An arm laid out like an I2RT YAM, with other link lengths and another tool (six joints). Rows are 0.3 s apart.
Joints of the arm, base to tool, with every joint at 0 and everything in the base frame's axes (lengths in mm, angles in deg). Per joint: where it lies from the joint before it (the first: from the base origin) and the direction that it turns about. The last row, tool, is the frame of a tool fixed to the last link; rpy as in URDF.
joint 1: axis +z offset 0 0 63.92
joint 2: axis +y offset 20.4 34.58 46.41
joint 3: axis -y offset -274.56 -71.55 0
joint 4: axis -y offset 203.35 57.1 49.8
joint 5: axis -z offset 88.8 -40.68 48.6
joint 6: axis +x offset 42.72 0 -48.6
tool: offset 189 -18 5 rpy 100.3 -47.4 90
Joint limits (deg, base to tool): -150..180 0..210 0..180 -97..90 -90..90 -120..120
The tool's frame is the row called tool.
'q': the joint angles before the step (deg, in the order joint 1, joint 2, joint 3, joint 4, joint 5, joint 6). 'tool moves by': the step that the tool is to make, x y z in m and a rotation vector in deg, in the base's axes. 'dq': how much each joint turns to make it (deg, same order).
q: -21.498 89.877 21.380 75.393 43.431 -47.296
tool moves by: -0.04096 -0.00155 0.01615 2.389 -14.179 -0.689
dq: -2.592 -4.634 -5.301 5.433 -0.625 10.810
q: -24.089 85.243 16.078 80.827 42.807 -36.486
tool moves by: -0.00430 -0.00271 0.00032 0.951 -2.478 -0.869
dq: -0.099 0.203 0.342 0.142 1.138 2.317
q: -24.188 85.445 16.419 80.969 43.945 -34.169
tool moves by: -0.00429 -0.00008 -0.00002 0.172 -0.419 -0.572
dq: -0.015 -0.437 -0.370 0.044 0.613 0.287
